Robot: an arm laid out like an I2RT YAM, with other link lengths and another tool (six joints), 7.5 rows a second.
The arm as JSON. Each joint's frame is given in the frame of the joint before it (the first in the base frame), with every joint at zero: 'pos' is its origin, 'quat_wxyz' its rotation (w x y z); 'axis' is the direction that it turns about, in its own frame. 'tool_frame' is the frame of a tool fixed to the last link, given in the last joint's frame.
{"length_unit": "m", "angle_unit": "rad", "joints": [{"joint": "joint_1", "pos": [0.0, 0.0, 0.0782], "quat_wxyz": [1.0, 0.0, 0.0, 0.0], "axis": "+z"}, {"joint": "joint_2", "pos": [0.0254, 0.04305, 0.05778], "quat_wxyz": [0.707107, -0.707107, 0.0, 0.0], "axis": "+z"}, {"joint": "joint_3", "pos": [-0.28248, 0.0, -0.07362], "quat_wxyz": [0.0, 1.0, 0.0, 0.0], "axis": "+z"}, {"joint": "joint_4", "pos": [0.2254, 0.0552, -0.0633], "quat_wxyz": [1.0, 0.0, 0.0, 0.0], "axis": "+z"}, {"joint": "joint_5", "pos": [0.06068, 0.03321, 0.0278], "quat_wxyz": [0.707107, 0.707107, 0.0, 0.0], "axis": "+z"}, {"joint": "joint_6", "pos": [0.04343, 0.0, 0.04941], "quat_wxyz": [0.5, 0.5, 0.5, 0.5], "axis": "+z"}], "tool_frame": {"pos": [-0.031, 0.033, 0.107], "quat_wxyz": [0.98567, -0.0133, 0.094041, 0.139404]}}
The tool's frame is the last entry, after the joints.
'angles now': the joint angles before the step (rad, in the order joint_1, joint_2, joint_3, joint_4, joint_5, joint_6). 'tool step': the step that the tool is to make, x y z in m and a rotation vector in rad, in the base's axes. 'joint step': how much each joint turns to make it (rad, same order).
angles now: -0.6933, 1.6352, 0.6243, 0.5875, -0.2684, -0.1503
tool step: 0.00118, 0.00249, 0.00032, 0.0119, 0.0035, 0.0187
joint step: 0.0000, 0.0015, 0.0108, -0.0199, -0.0199, -0.0016
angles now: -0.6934, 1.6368, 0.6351, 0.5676, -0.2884, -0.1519
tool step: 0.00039, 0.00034, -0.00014, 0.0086, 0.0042, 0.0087
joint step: -0.0030, 0.0030, 0.0092, -0.0153, -0.0123, -0.0015
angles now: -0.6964, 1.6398, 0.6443, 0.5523, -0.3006, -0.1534
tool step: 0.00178, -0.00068, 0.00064, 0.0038, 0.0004, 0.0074
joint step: -0.0016, 0.0061, 0.0122, -0.0093, -0.0092, -0.0015
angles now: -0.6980, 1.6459, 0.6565, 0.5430, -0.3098, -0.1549
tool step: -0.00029, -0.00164, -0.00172, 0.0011, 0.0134, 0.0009
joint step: -0.0031, 0.0062, 0.0108, -0.0183, -0.0002, -0.0092
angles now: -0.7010, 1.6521, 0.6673, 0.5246, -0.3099, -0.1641
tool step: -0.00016, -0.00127, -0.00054, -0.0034, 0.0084, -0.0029
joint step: 0.0000, 0.0015, 0.0061, -0.0107, 0.0061, -0.0062
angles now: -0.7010, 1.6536, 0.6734, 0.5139, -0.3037, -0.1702
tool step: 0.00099, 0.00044, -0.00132, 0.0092, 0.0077, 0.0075
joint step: 0.0000, 0.0077, 0.0107, -0.0154, -0.0076, -0.0017
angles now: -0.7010, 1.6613, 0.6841, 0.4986, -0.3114, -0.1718
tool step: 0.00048, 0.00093, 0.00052, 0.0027, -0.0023, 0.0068
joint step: -0.0001, 0.0000, 0.0016, -0.0015, -0.0077, 0.0000
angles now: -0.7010, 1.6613, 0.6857, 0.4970, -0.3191, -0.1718
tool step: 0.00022, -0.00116, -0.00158, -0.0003, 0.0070, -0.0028
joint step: 0.0000, 0.0061, 0.0045, -0.0045, 0.0047, -0.0031
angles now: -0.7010, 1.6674, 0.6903, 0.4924, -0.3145, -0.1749
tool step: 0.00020, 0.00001, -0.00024, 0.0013, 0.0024, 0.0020
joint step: -0.0001, 0.0016, 0.0031, -0.0047, -0.0016, -0.0015
